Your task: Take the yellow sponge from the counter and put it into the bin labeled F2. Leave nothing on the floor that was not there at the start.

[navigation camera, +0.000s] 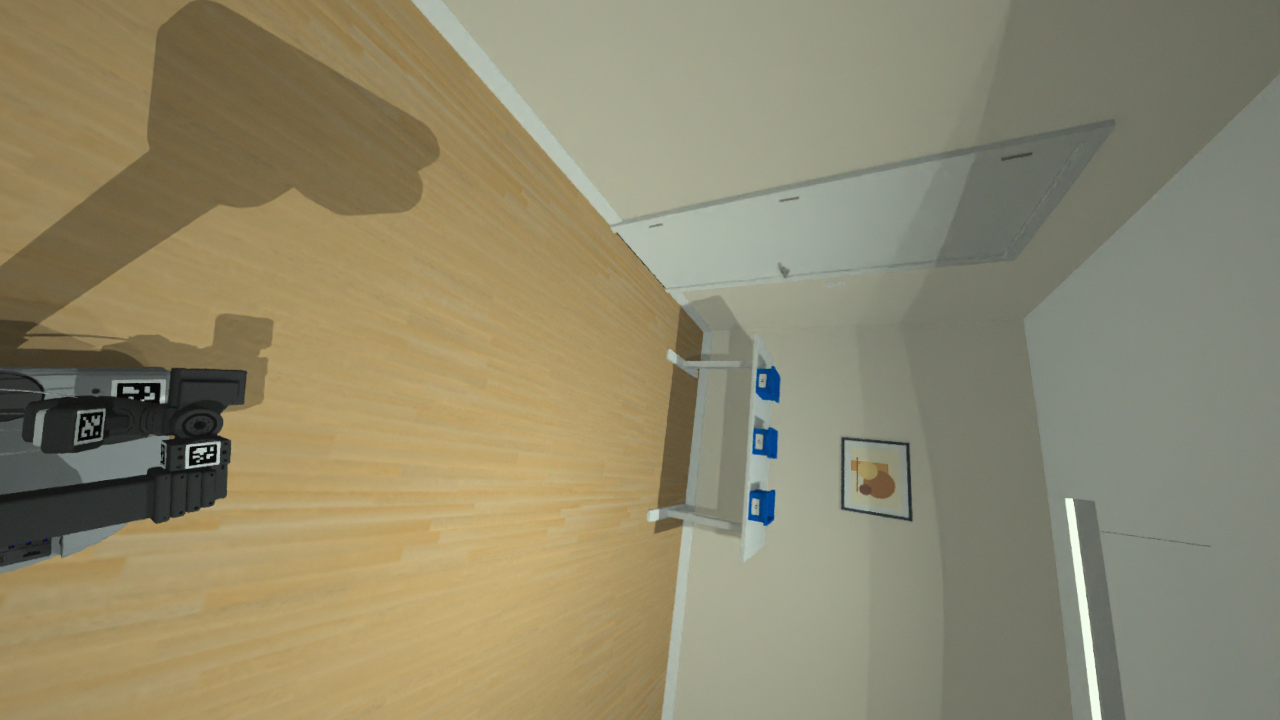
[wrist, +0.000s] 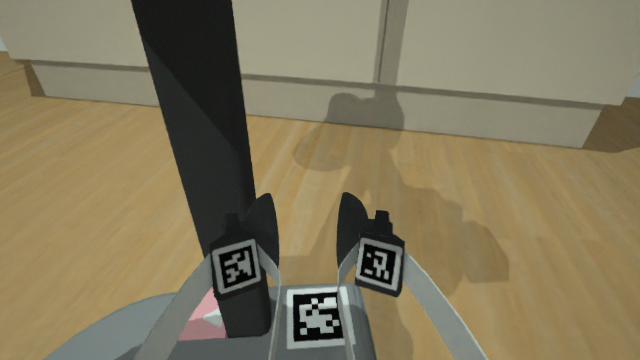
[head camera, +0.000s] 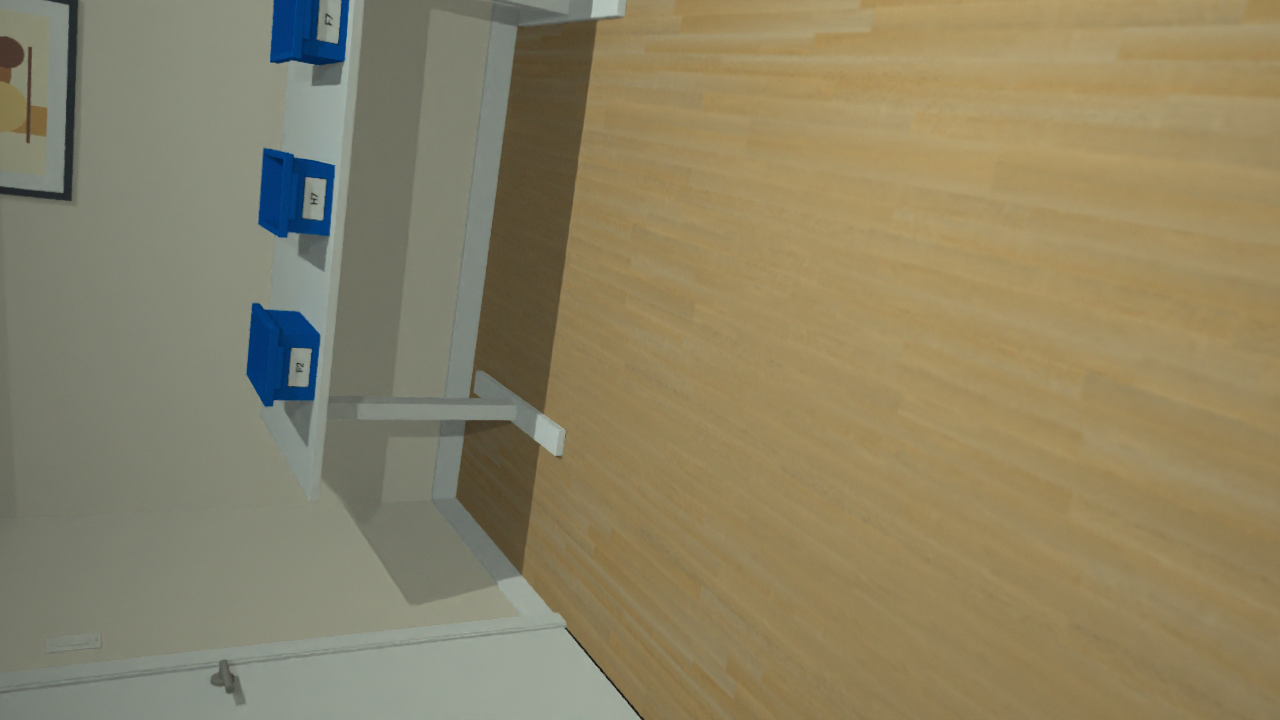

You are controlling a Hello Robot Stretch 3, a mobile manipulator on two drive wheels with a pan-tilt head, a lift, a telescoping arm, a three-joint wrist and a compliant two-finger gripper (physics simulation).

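Seen in the pictures: gripper, between the fingertips: (wrist: 307,218); robot's base, origin of its link: (navigation camera: 2,394).
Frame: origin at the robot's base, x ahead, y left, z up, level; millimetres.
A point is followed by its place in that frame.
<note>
The bin labeled F2 (head camera: 299,367) @[x 9, y -2668, z 763 mm] (navigation camera: 768,384) @[x -17, y -2646, z 807 mm] is blue and stands on a white table (head camera: 295,465) @[x 276, y -2883, z 720 mm] (navigation camera: 753,546) @[x -1143, y -2631, z 720 mm], near the end closest to the door. The head and navigation pictures lie on their sides. My gripper (wrist: 307,218) @[x -13, y 99, z 312 mm] shows in the wrist view with its two dark fingertips apart. It is open, with floor showing between the fingers, far from the bins. The yellow sponge does not show in these views.
Blue bins H7 (head camera: 313,198) @[x -403, y -2566, z 765 mm] (navigation camera: 764,442) @[x -405, y -2567, z 797 mm] and F7 (head camera: 328,22) @[x -803, y -2467, z 764 mm] (navigation camera: 761,506) @[x -800, y -2469, z 800 mm] share the table. A white door (head camera: 358,685) @[x 773, y -2496, z 632 mm] (navigation camera: 742,237) @[x 864, y -2164, z 736 mm] stands beyond its end. A beige cabinet (wrist: 310,40) @[x 32, y 836, z 252 mm] rises from the floor ahead in the wrist view; a dark post (wrist: 200,115) stands beside the fingers.
</note>
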